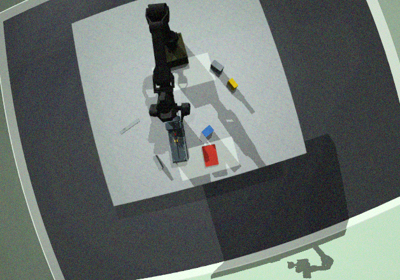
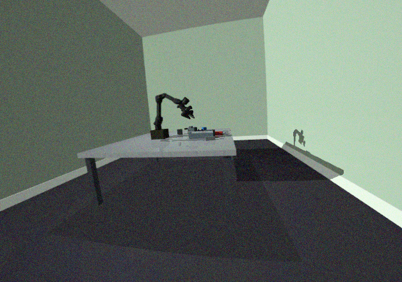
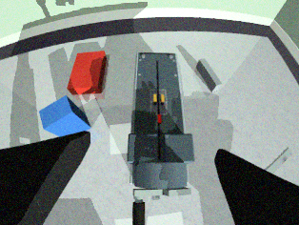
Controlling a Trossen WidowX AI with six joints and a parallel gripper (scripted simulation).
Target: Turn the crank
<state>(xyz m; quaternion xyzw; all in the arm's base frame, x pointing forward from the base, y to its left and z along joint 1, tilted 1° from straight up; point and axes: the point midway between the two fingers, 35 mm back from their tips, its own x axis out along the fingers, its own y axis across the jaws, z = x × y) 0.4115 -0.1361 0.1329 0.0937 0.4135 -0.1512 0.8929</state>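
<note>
Right now my gripper tip is 8 cm past the crank handle, 3 cm to the right of it and 11 cm above it. Round my gripper tip: grey bar (17 cm ahead, 20 cm to the right, 19 cm below); red pointer (6 cm ahead, 3 cm to the right, 12 cm below); blue block (11 cm ahead, 15 cm to the left, 16 cm below).
</note>
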